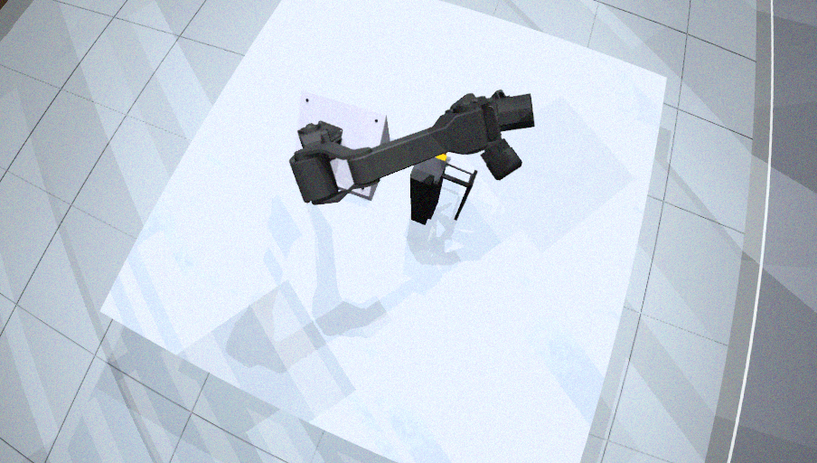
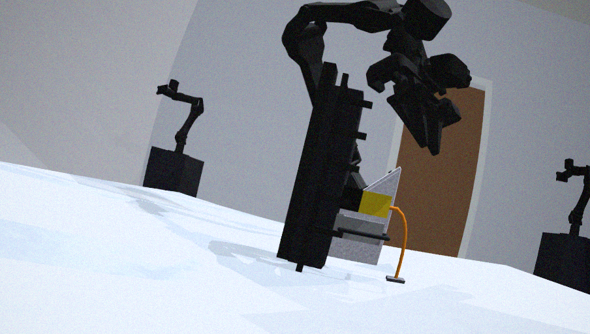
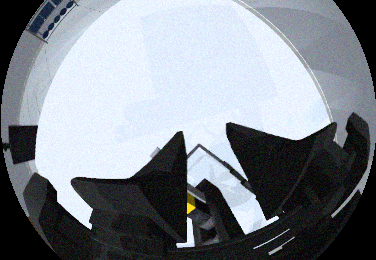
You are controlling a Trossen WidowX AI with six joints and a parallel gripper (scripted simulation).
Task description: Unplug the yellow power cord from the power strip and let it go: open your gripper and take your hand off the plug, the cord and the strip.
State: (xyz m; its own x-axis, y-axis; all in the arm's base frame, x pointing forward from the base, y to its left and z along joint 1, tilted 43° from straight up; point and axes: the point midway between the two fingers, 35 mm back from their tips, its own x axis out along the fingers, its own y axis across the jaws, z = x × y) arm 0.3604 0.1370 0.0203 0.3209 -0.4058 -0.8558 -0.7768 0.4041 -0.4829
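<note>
Right now the yellow plug is 10 cm behind my gripper tip, 7 cm to the right of it and 7 cm below it.
</note>
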